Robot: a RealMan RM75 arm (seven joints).
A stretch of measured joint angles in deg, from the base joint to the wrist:
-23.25 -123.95 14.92 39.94 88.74 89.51 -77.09
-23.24 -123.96 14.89 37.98 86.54 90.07 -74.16
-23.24 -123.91 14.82 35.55 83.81 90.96 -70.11
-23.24 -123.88 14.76 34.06 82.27 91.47 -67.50
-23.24 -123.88 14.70 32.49 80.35 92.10 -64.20
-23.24 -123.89 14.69 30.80 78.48 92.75 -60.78
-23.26 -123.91 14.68 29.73 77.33 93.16 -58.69
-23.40 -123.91 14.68 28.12 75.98 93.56 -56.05
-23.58 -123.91 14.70 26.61 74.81 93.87 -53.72
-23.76 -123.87 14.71 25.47 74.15 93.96 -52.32
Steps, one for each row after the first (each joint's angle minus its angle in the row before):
0.01 -0.01 -0.03 -1.96 -2.20 0.56 2.93
0.00 0.05 -0.07 -2.43 -2.73 0.89 4.05
0.00 0.03 -0.06 -1.49 -1.54 0.51 2.61
0.00 0.00 -0.06 -1.57 -1.92 0.63 3.30
0.00 -0.01 -0.01 -1.69 -1.87 0.65 3.42
-0.02 -0.02 -0.01 -1.07 -1.15 0.41 2.09
-0.14 0.00 0.00 -1.61 -1.35 0.40 2.64
-0.18 0.00 0.02 -1.51 -1.17 0.31 2.33
-0.18 0.04 0.01 -1.14 -0.66 0.09 1.40

